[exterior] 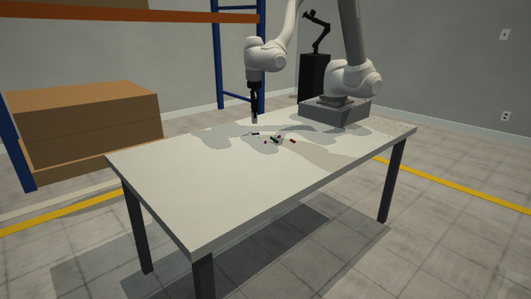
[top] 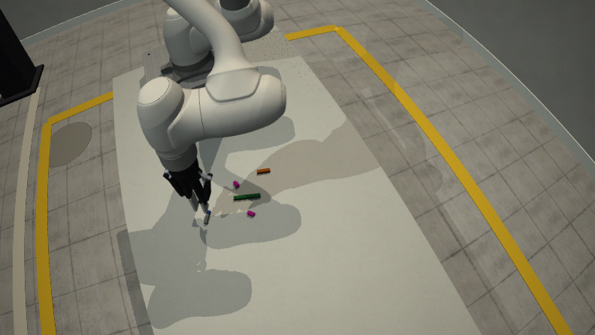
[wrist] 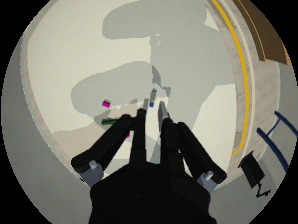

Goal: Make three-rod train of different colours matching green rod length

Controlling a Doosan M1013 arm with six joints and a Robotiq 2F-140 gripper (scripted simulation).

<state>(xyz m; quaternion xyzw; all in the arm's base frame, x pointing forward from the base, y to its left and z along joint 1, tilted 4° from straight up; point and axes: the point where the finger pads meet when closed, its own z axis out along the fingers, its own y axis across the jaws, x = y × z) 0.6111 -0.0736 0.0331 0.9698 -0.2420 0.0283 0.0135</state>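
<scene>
Now: the orange rod 210 mm to the left of my hand, 110 mm behind it and 100 mm below it. From my hand the other things lie so: grey rod: 100 mm below; then green rod: 140 mm to the left, 100 mm below, 30 mm behind; then small blue rod: 100 mm below, 20 mm behind, 10 mm to the left.
</scene>
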